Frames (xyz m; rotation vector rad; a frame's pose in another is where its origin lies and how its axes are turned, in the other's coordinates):
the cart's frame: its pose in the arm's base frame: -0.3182 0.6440 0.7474 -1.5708 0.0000 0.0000
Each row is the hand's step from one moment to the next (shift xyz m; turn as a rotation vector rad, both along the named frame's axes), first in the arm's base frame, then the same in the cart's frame.
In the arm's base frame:
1: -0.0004 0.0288 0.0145 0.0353 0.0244 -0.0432
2: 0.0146 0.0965 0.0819 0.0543 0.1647 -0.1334
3: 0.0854 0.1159 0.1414 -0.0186 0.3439 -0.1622
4: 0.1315 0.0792 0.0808 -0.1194 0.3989 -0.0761
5: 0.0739 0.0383 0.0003 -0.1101 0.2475 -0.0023
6: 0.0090 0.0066 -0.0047 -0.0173 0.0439 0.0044
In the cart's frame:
1: -0.0004 -0.0145 0.0288 0.0353 0.0432 0.0244
2: 0.0146 -0.0819 0.0965 0.0543 0.1334 0.1647
3: 0.0854 -0.1414 0.1159 -0.0186 0.1622 0.3439
4: 0.1315 -0.0808 0.0792 -0.1194 0.0761 0.3989
5: 0.0739 -0.0003 0.0383 -0.1101 0.0023 0.2475
6: 0.0090 0.0047 0.0066 -0.0173 -0.0044 0.0439

